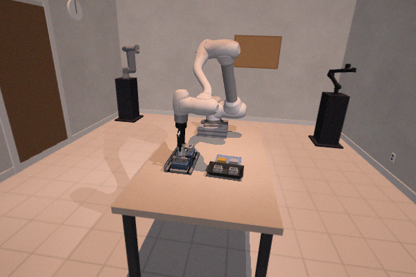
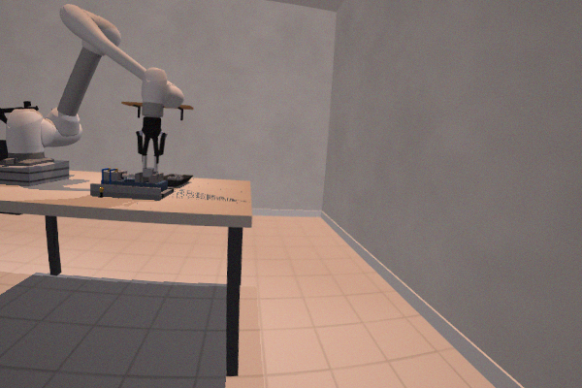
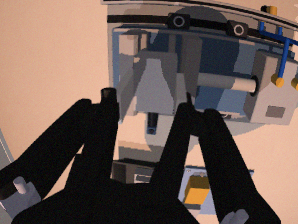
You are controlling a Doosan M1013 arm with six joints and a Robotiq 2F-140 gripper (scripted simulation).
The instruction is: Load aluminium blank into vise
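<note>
My gripper is now 40 mm above the grey aluminium blank. Round my hand: vise 100 mm below, 70 mm behind; then piston rod 90 mm behind, 60 mm below; then brass blank 280 mm to the left, 110 mm below, 100 mm behind.
</note>
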